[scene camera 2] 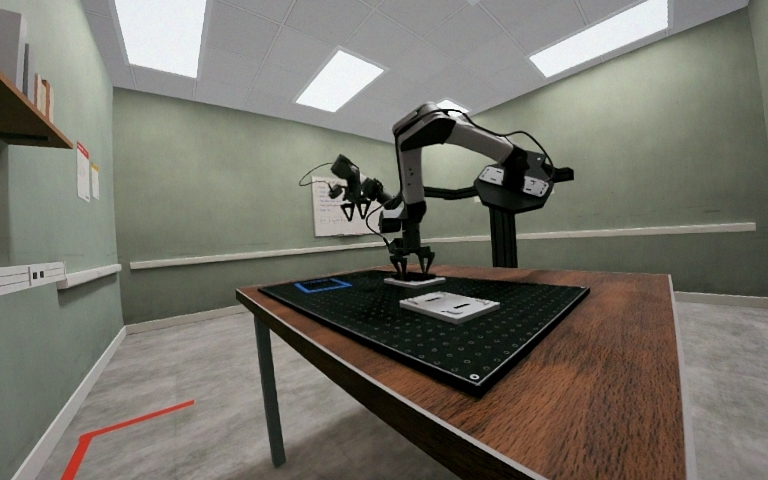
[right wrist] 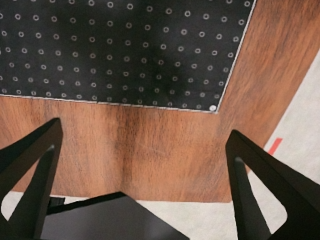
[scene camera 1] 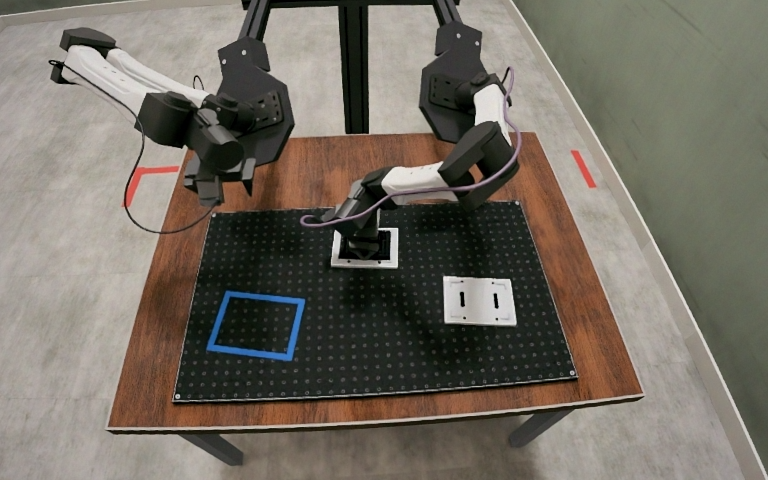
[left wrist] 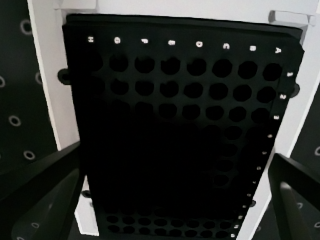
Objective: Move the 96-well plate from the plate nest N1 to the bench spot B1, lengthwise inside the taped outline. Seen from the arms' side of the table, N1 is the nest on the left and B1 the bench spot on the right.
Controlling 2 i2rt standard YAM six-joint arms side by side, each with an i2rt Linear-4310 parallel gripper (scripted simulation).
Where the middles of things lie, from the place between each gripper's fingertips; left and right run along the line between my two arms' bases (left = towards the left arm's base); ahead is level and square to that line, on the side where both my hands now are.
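There's a black 96-well plate (scene camera 1: 384,236), and my left hand is right at it.
As for my right gripper (scene camera 1: 229,196), it's 220 mm above the black 96-well plate, 290 mm to the right of it and 20 mm short of it.
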